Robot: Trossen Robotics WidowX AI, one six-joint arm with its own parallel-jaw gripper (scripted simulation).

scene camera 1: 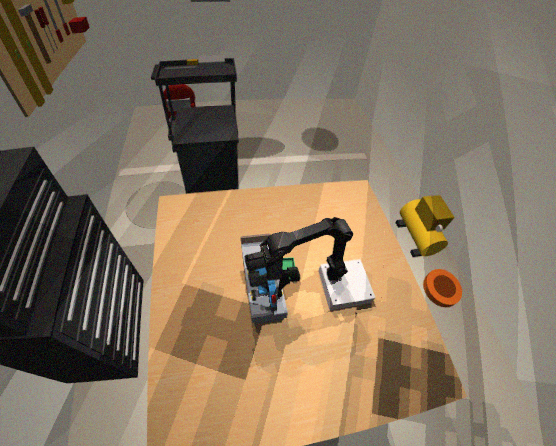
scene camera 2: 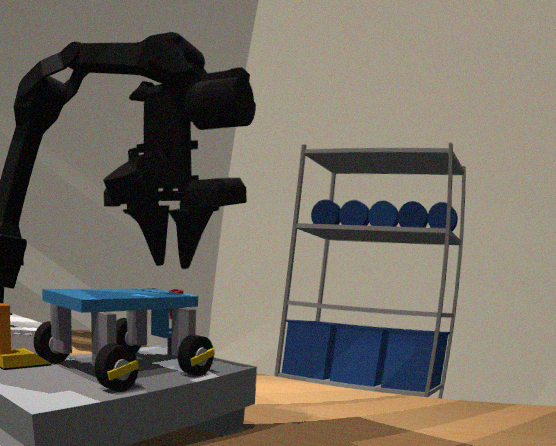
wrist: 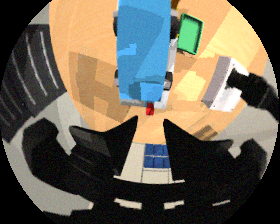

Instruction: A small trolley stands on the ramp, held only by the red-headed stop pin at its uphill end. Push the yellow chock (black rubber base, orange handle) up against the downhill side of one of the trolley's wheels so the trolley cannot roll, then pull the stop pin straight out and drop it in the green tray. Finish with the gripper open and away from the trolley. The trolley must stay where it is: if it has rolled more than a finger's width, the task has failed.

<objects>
gripper: scene camera 1 274, 291; scene camera 2; wrist
same spot on gripper: (scene camera 2: 191, 221) = (wrist: 122, 152)
</objects>
